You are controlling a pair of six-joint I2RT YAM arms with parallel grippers.
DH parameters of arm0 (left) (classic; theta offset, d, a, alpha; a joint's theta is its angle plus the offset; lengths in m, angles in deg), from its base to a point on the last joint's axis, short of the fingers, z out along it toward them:
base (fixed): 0 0 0 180
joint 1: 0 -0.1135 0.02 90
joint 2: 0 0 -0.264 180
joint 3: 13.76 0 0.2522 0
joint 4: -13.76 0 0.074 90
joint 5: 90 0 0 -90
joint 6: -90 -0.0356 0 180
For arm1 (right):
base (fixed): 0 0 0 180
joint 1: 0 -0.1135 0.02 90
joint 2: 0 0 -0.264 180
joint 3: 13.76 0 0.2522 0
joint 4: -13.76 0 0.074 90
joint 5: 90 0 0 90
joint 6: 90 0.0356 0 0
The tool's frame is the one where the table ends.
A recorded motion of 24 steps. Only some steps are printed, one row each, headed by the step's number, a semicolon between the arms.
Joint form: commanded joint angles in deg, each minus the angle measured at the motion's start. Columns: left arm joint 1, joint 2, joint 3, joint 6, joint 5, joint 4; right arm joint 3, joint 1, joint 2, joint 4, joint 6, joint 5.
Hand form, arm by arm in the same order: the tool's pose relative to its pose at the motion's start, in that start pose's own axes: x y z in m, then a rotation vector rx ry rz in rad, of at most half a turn. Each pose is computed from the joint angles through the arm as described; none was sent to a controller.
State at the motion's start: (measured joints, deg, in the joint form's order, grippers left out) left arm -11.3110 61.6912 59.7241 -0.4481 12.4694 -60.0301; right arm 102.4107 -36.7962 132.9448 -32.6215 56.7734 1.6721
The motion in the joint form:
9: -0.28 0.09 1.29 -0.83 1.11 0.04; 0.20 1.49 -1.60 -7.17 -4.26 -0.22
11: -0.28 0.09 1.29 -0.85 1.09 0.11; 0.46 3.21 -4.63 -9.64 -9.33 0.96
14: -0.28 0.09 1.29 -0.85 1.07 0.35; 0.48 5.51 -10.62 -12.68 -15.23 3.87
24: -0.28 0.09 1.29 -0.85 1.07 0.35; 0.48 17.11 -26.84 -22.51 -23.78 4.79
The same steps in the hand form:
9: -0.0042 -0.0008 -0.0052 0.0167 -0.0223 0.0152; -0.0064 -0.0134 -0.0129 0.0809 0.0490 -0.0531
11: -0.0044 -0.0008 -0.0052 0.0163 -0.0235 0.0158; -0.0219 -0.0178 -0.0365 0.0888 0.0183 -0.1148
14: -0.0048 -0.0008 -0.0052 0.0159 -0.0276 0.0167; -0.0430 -0.0236 -0.0824 0.0968 -0.0615 -0.1810
24: -0.0048 -0.0008 -0.0052 0.0159 -0.0276 0.0167; -0.0968 -0.0826 -0.2107 0.1164 -0.2070 -0.1469

